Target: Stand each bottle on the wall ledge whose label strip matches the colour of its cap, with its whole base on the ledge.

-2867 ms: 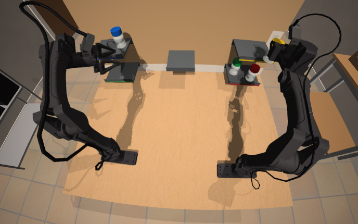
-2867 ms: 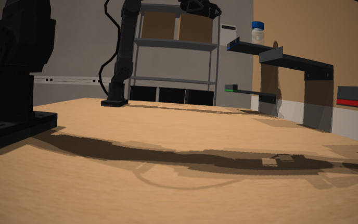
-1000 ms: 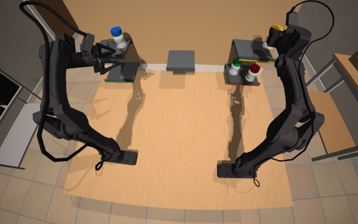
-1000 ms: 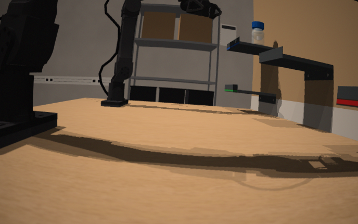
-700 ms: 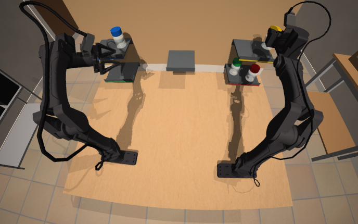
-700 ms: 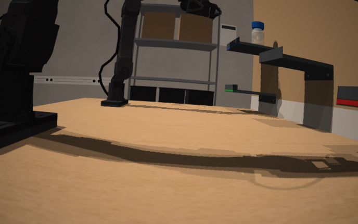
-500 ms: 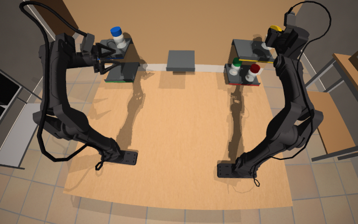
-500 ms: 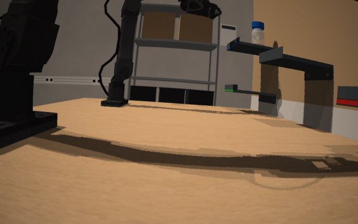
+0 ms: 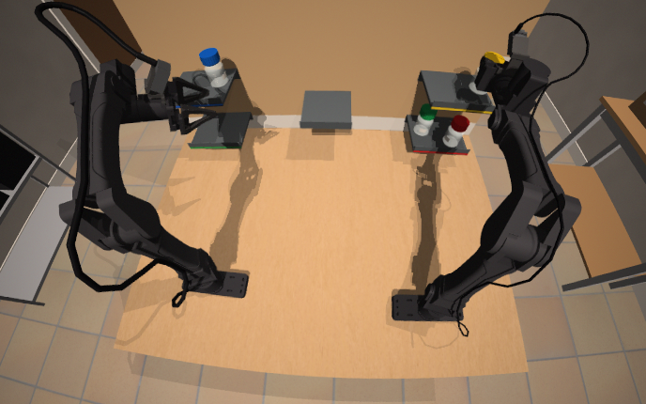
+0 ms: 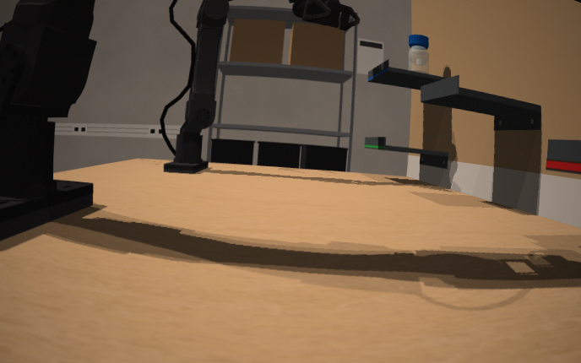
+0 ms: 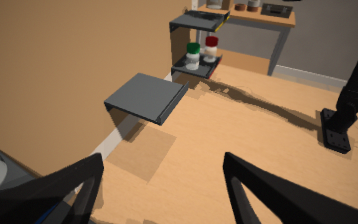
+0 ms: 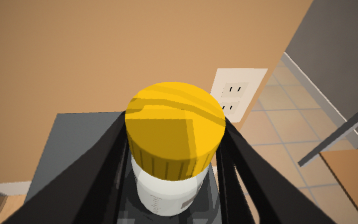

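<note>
The green-capped bottle lies 270 mm below my right hand, 100 mm to the left of it and 30 mm ahead of it. Also, from my right hand: blue-capped bottle 780 mm to the left, 70 mm below, 10 mm behind; yellow-capped bottle 40 mm below; red-capped bottle 270 mm below.
</note>
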